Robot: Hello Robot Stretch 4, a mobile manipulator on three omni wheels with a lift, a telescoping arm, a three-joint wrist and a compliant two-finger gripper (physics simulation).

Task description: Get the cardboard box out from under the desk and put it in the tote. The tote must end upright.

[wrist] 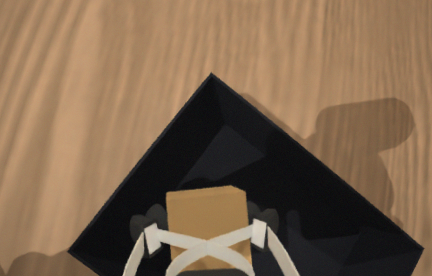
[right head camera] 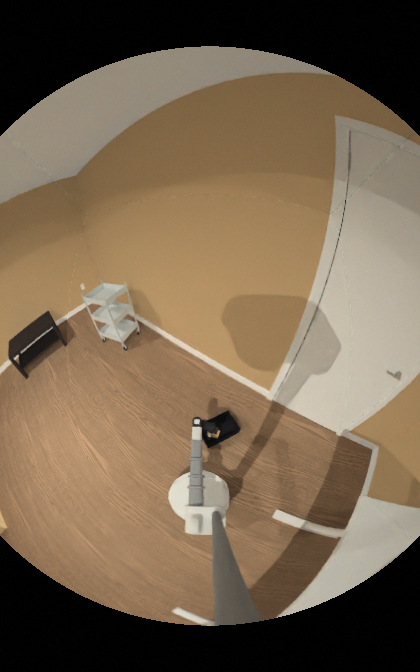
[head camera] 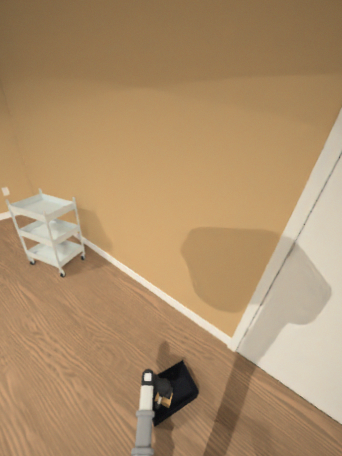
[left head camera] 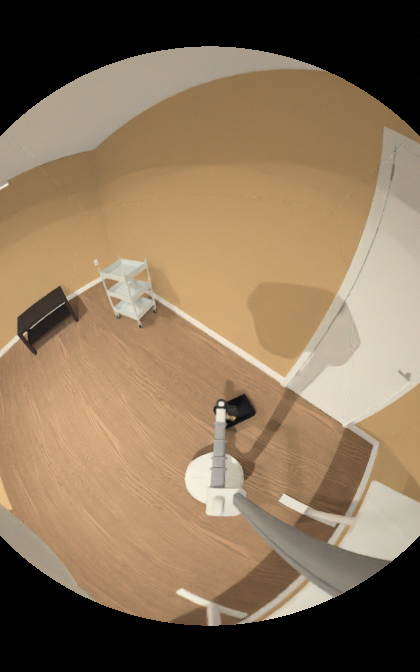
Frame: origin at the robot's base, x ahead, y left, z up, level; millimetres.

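Where they show: gripper, fingertip midpoint: (wrist: 202, 219).
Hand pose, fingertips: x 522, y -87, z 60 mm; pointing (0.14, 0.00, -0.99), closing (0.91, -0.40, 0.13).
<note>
After its pixels a point has its place.
The cardboard box (wrist: 207, 215) @[x 524, y -75, z 110 mm] (head camera: 166, 400) @[x 493, y -117, z 108 mm] is tan and sits between the fingertips of my gripper (wrist: 202, 219) @[x 522, y -87, z 60 mm] (head camera: 163, 398) @[x 522, y -87, z 60 mm], which is shut on it. The black tote (wrist: 320, 175) @[x 656, y -109, z 48 mm] (head camera: 188, 382) @[x 624, y -277, z -14 mm] (left head camera: 246, 404) (right head camera: 231, 422) @[x 636, y -269, z -24 mm] stands upright on the floor with its open top up. The box and fingers are over the tote's opening in the wrist view; how far down they are, and whether the box touches the tote, I cannot tell. The dark desk (left head camera: 41, 311) (right head camera: 31, 332) @[x 1379, y 2435, z 422 mm] stands at the far left by the wall.
A white three-tier cart (head camera: 48, 215) @[x 1541, y 954, z 689 mm] (left head camera: 129, 291) (right head camera: 114, 316) @[x 1680, y 1038, z 370 mm] stands near the wall at the back left. A white door (head camera: 315, 300) @[x 710, y -843, z 774 mm] (left head camera: 380, 310) (right head camera: 370, 300) @[x 676, y -888, z 1209 mm] is at the right beyond the tote. A white baseboard (head camera: 160, 296) @[x 1317, y -66, z -9 mm] runs along the tan wall behind the tote.
</note>
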